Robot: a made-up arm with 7 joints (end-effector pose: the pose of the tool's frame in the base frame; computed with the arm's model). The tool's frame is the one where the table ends. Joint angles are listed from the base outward.
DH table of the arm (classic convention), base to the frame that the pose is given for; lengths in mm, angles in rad. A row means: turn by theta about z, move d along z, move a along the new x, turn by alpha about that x. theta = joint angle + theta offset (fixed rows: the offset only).
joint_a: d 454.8, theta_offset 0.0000, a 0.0, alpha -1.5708
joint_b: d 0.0, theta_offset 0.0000, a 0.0, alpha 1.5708
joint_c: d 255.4, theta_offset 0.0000, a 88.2, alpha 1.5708
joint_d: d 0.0, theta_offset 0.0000, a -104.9, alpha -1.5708
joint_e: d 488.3, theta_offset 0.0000, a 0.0, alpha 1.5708
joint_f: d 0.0, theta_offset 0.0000, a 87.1, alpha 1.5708
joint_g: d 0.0, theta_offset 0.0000, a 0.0, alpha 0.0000
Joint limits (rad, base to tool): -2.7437..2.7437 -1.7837..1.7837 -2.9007..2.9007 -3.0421..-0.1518 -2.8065..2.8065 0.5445..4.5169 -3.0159..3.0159
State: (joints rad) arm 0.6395 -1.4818 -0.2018 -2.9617 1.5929 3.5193 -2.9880
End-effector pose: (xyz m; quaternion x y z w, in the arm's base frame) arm 0.2374 0.0100 0.6878 0.5380 0.4591 0.6300 0.3206
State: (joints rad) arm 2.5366 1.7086 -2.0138 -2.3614 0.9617 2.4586 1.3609
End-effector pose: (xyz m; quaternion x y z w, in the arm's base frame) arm 0.2715 0.4121 0.7515 -0.6715 0.4051 -0.5568 0.2739
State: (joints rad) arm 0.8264 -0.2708 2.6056 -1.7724 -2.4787 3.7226 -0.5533
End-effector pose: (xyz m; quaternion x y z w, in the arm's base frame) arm -0.5212 -0.2237 0.5329 0.9213 0.2083 -0.2930 0.1484
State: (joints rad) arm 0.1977 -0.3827 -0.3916 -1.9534 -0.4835 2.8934 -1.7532
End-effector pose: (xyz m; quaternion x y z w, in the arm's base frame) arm 0.4968 -0.1080 0.8922 0.4750 0.6346 0.2336 0.5631
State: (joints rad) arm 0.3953 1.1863 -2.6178 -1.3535 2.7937 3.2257 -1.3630
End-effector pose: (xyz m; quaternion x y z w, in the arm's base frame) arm 0.2524 -0.1665 1.0555 0.1461 -0.2210 0.8015 0.5361
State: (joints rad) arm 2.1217 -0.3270 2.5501 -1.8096 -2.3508 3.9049 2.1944
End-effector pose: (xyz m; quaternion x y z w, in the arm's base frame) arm 0.0469 -0.5576 0.5103 0.8190 -0.5061 0.2574 0.0827
